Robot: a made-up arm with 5 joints.
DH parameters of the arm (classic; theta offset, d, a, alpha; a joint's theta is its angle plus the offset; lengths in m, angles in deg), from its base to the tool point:
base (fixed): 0 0.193 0 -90
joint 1: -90 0.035 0.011 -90
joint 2: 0 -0.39 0.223 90
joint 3: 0 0.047 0.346 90
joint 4: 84.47 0 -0.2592 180
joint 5: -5.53 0.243 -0.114 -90
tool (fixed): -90 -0.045 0 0
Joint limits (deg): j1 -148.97..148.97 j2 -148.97..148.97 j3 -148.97..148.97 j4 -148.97..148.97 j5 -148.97..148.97
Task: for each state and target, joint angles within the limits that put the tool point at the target. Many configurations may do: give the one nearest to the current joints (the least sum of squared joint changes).
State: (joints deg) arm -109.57 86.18 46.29 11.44 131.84
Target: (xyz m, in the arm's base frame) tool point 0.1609 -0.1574 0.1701
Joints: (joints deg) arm -95.08 102.34 46.31 4.50 118.81
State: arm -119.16 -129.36 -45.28 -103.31 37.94
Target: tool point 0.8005 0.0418 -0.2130
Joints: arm -106.47 -144.82 -73.01 -148.97 48.11
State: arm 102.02 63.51 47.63 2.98 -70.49
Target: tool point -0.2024 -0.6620 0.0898
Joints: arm 75.07 93.42 20.16 38.44 -63.45
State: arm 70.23 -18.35 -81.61 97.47 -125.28
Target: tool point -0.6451 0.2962 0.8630
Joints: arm 43.53 -26.96 -124.67 117.91 -136.88
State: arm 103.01 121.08 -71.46 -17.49 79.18
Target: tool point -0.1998 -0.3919 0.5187
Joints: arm 92.23 107.73 -52.11 -31.03 77.26
